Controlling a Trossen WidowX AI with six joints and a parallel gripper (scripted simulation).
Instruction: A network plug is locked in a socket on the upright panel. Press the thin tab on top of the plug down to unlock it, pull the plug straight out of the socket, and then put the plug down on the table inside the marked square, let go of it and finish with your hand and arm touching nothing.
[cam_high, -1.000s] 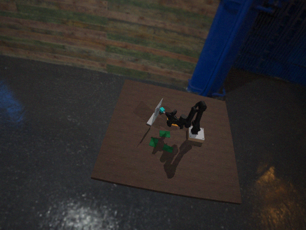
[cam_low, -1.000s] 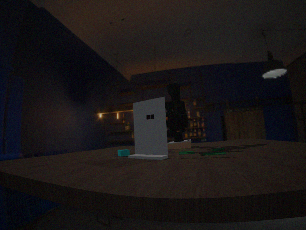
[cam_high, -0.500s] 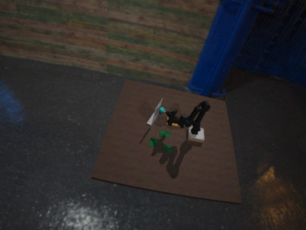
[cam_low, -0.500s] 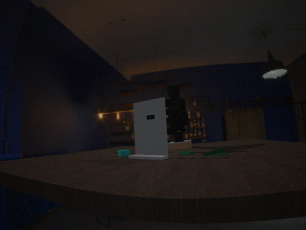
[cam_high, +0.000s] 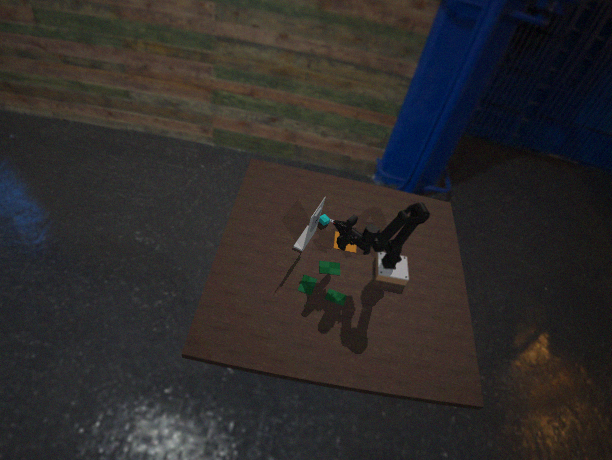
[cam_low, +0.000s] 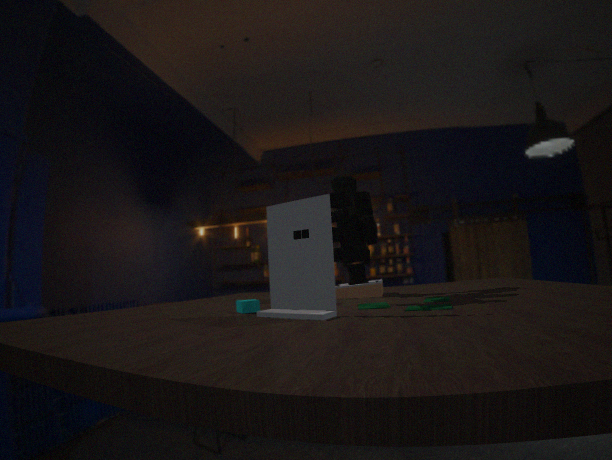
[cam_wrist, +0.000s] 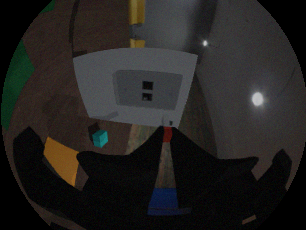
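Right now my gripper tip is 12 cm past the orange marked square, 6 cm to the left of it and 21 cm above it. Round my gripper tip: teal block 1 cm behind, 19 cm to the right, 19 cm below; then grey upright panel 9 cm ahead, 4 cm to the right, 10 cm below; then plug right at my gripper tip.
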